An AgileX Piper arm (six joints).
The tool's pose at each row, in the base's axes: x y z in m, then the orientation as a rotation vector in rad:
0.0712, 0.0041, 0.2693, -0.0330, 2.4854, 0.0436
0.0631, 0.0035, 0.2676, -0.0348, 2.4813, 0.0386
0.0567, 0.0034, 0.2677, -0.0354, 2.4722, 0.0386
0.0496, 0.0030, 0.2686, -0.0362, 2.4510, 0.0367
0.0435, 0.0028, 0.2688, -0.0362, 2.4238, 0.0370
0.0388, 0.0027, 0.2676, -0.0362, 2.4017, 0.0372
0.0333, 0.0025, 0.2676, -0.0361, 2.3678, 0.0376
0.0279, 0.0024, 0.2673, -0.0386, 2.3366, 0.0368
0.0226, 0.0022, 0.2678, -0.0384, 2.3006, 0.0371
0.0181, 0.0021, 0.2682, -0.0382, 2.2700, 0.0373
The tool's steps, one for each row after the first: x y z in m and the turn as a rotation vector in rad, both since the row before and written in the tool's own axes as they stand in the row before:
0.0075, -0.0004, -0.0036, 0.0032, -0.0041, -0.0026
0.0050, 0.0001, -0.0040, -0.0002, -0.0091, -0.0006
0.0050, -0.0001, -0.0051, 0.0012, -0.0212, -0.0015
0.0046, 0.0000, -0.0040, -0.0002, -0.0272, -0.0005
0.0043, 0.0000, -0.0022, -0.0002, -0.0221, -0.0004
0.0041, 0.0000, -0.0037, -0.0003, -0.0339, -0.0006
0.0041, 0.0001, -0.0036, -0.0002, -0.0311, -0.0028
0.0033, 0.0000, -0.0042, -0.0002, -0.0360, -0.0006
0.0027, 0.0001, -0.0036, -0.0001, -0.0306, -0.0005

